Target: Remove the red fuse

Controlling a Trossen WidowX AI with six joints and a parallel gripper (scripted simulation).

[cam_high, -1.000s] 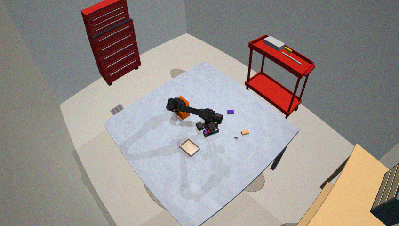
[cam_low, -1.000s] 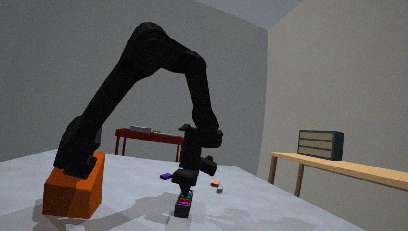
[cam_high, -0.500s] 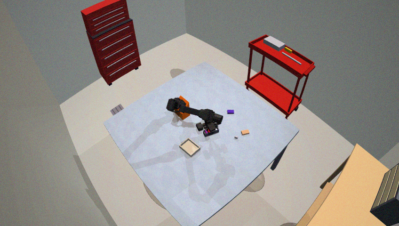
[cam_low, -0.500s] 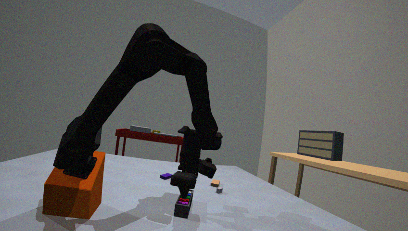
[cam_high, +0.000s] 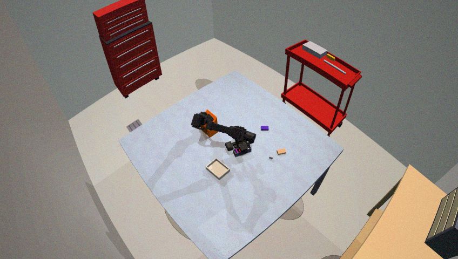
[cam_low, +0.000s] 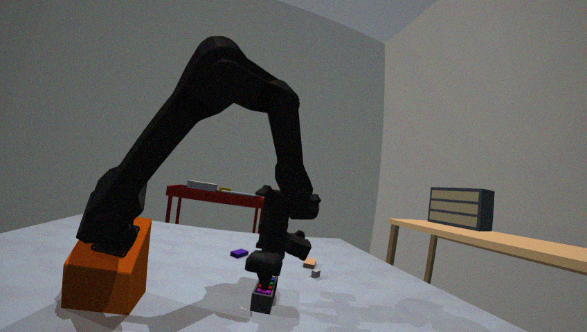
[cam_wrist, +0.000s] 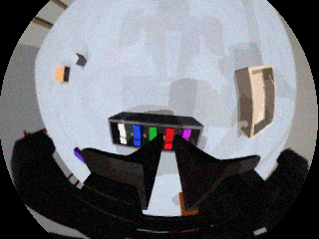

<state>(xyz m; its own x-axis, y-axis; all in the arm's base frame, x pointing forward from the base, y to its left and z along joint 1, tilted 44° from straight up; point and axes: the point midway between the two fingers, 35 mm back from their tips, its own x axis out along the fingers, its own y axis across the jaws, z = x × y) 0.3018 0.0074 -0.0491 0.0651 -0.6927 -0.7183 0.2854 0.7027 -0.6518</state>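
Right now my gripper tip is 10 mm above the red fuse. Round my gripper tip: purple block 290 mm to the left, 60 mm behind, 30 mm below; small grey cube 170 mm ahead, 140 mm to the left, 30 mm below; beige tray 200 mm to the right, 30 mm below, 20 mm ahead.
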